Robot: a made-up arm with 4 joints.
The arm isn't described. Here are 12 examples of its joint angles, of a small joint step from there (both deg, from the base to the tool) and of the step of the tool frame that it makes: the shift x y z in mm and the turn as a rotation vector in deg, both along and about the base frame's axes.
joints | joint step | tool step
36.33 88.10 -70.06 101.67 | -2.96 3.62 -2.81 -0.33 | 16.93 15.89 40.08 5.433 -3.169 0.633
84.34 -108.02 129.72 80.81 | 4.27 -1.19 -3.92 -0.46 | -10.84 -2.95 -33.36 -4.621 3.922 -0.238
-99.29 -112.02 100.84 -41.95 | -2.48 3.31 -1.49 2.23 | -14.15 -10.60 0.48 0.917 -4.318 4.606
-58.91 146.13 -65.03 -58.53 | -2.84 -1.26 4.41 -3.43 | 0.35 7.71 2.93 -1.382 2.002 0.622
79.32 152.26 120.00 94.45 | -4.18 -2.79 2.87 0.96 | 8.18 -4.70 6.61 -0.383 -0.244 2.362
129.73 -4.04 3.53 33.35 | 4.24 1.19 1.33 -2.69 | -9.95 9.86 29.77 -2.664 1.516 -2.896
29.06 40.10 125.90 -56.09 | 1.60 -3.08 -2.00 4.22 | 12.41 -6.08 6.01 -1.352 4.491 -2.039
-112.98 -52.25 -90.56 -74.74 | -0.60 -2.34 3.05 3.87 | -19.35 -10.82 8.53 -3.500 -2.081 -4.494
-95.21 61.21 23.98 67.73 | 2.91 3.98 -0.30 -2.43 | 13.60 17.91 -12.67 -1.070 2.256 5.685
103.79 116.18 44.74 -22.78 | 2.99 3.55 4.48 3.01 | -17.16 -0.96 22.45 -3.190 6.842 -2.322
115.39 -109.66 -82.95 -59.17 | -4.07 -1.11 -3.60 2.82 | 24.31 13.55 20.53 -2.684 -1.472 2.178
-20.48 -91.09 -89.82 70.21 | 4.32 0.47 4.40 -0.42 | 25.20 -7.64 3.00 -2.024 3.372 3.103
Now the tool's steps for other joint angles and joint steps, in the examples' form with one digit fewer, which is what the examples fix.
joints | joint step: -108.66 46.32 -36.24 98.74 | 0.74 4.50 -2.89 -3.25
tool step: -18.3 33.3 -24.6 -4.50 3.54 6.34
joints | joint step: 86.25 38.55 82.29 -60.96 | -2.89 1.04 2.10 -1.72
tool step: 9.0 4.0 6.5 0.31 -5.47 0.49
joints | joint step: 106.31 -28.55 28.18 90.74 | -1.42 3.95 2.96 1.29
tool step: 6.2 7.8 -5.2 0.11 -5.04 -0.83
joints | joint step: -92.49 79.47 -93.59 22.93 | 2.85 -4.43 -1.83 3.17
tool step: 40.9 -8.2 -15.2 -1.11 -0.80 -4.32
